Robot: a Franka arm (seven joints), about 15 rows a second.
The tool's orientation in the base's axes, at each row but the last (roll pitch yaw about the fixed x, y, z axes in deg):
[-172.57, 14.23, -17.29]
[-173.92, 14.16, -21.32]
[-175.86, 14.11, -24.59]
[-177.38, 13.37, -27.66]
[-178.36, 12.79, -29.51]
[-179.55, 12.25, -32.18]
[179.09, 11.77, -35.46]
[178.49, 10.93, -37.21]
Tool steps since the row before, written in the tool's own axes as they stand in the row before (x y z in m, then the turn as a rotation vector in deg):
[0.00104, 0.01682, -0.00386, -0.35, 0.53, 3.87]
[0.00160, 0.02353, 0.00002, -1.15, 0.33, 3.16]
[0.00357, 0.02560, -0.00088, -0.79, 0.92, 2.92]
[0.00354, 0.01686, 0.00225, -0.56, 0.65, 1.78]
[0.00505, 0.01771, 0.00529, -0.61, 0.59, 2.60]
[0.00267, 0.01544, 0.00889, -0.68, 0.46, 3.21]
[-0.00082, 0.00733, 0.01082, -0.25, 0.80, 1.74]
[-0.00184, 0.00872, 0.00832, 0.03, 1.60, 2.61]
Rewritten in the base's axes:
[-0.00376, -0.01682, 0.00135, -1.25, 0.36, -3.70]
[-0.00763, -0.02214, -0.00283, -1.76, 0.69, -2.80]
[-0.00772, -0.02462, -0.00181, -1.65, -0.02, -2.70]
[-0.00534, -0.01610, -0.00376, -1.12, -0.06, -1.63]
[-0.00548, -0.01707, -0.00677, -1.28, 0.13, -2.42]
[-0.00760, -0.01338, -0.00937, -1.37, 0.35, -3.00]
[-0.00678, -0.00438, -0.01031, -0.97, -0.33, -1.64]
[-0.00806, -0.00510, -0.00759, -1.37, -1.05, -2.53]

